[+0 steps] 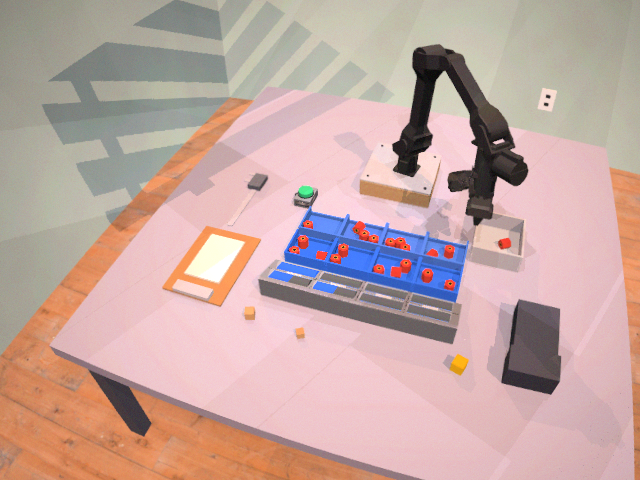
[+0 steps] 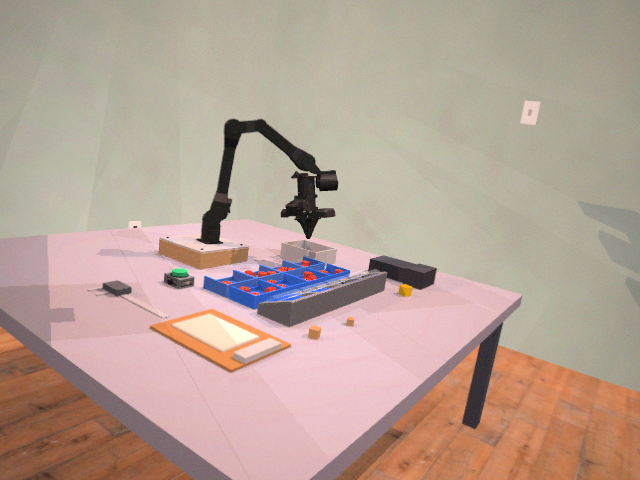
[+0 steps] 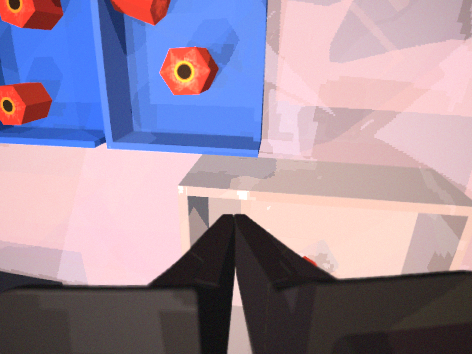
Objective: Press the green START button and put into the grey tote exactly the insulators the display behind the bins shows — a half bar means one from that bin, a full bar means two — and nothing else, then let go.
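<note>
The green START button (image 1: 306,191) (image 2: 179,271) sits on its dark box left of the blue bins (image 1: 434,290) (image 2: 214,286) (image 3: 180,147). Red insulators, such as this upright one (image 1: 449,251) (image 3: 189,71), stand or lie in the bins. The display (image 1: 356,312) (image 2: 336,303) shows a long blue bar at upper left and shorter blue bars in the first two lower cells; glare blurs its right cells. The grey tote (image 1: 496,260) (image 2: 293,254) (image 3: 350,198) holds a red insulator (image 1: 504,243) (image 3: 310,261). My gripper (image 1: 476,222) (image 2: 308,237) (image 3: 233,225) is shut and empty, above the tote's bin-side part.
A black block (image 1: 532,346) (image 2: 400,271) and a yellow cube (image 1: 459,364) (image 2: 405,290) lie beyond the display's right end. Two small orange cubes (image 1: 249,313) (image 1: 300,333) lie before it. An orange clipboard (image 1: 227,291) (image 2: 232,361) and a dark-headed tool (image 1: 257,181) (image 2: 116,287) lie left.
</note>
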